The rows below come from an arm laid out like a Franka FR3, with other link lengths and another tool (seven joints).
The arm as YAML. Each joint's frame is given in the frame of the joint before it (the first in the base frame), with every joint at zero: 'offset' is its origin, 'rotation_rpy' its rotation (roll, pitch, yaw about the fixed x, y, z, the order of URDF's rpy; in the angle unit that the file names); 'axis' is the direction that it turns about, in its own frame. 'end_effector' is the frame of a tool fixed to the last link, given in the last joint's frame.
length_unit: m
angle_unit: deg
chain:
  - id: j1
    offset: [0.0, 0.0, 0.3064]
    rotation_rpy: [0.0, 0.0, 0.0]
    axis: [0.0, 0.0, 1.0]
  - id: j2
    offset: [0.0, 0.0, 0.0]
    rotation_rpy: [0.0, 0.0, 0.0]
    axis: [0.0, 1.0, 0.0]
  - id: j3
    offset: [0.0, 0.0, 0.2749]
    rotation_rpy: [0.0, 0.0, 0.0]
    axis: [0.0, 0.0, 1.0]
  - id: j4
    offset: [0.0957, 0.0, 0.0]
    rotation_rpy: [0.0, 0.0, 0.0]
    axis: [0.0, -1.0, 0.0]
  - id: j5
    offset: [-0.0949, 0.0, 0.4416]
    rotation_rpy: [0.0, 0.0, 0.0]
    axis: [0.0, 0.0, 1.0]
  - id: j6
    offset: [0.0, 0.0, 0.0]
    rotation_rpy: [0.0, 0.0, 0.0]
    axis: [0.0, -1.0, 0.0]
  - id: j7
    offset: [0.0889, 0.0, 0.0]
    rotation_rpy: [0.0, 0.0, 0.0]
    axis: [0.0, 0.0, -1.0]
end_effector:
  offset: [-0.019, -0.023, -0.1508]
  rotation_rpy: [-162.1, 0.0, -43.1]
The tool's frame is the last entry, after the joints.
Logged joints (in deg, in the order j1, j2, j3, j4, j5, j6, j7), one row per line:
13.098 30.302 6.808 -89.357 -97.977 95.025 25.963
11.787 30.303 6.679 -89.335 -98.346 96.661 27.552
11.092 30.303 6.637 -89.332 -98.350 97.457 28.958
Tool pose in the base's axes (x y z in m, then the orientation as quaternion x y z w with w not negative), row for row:
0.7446 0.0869 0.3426 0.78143 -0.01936 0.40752 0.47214
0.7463 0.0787 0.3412 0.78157 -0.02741 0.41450 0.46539
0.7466 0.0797 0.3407 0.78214 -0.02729 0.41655 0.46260
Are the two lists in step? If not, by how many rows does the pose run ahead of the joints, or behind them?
The pose runs 1 row ahead of the joints: the pose in row i belongs to the joints in row i + 1.
